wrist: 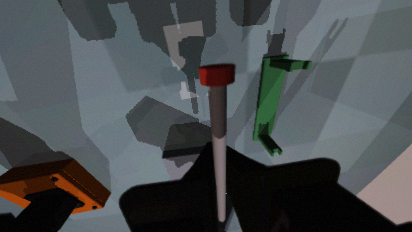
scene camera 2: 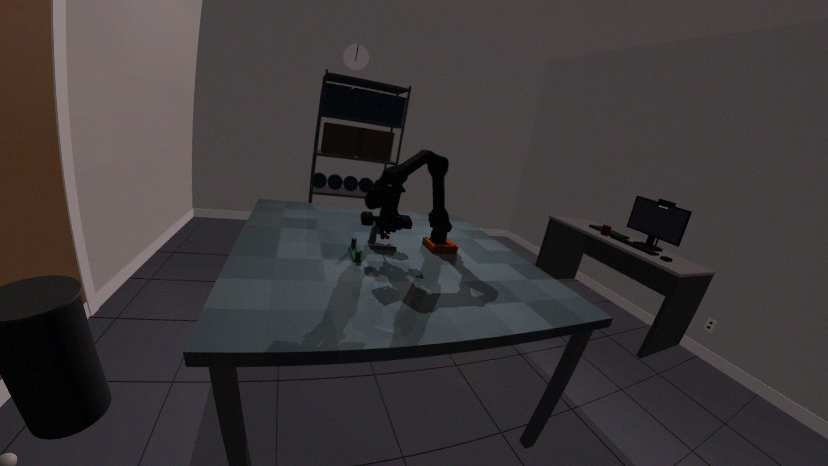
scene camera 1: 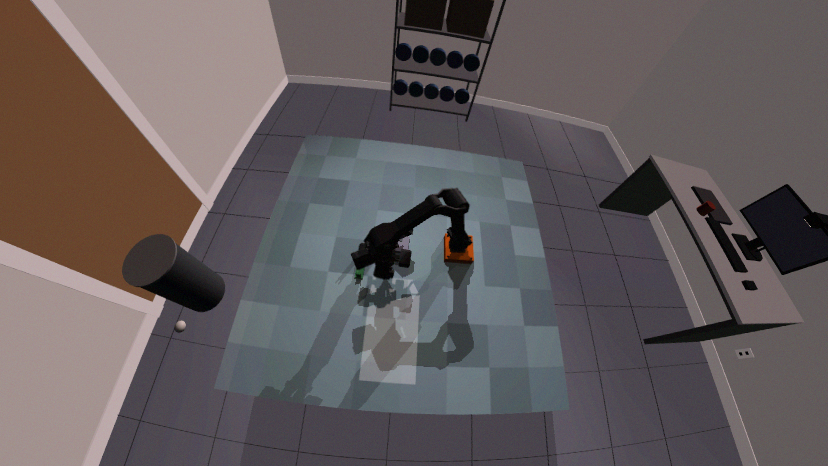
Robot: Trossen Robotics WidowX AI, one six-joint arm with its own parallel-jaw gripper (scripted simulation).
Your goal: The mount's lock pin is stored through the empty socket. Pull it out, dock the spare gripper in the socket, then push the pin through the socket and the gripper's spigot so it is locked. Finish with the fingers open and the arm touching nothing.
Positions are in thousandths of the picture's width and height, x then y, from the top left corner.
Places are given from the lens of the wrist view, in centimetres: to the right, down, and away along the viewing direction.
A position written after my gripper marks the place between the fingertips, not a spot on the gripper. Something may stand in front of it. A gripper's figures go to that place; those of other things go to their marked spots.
my gripper (wrist: 518, 627): 1, 3, 11
lock pin (wrist: 525, 330): 0, -1, 4
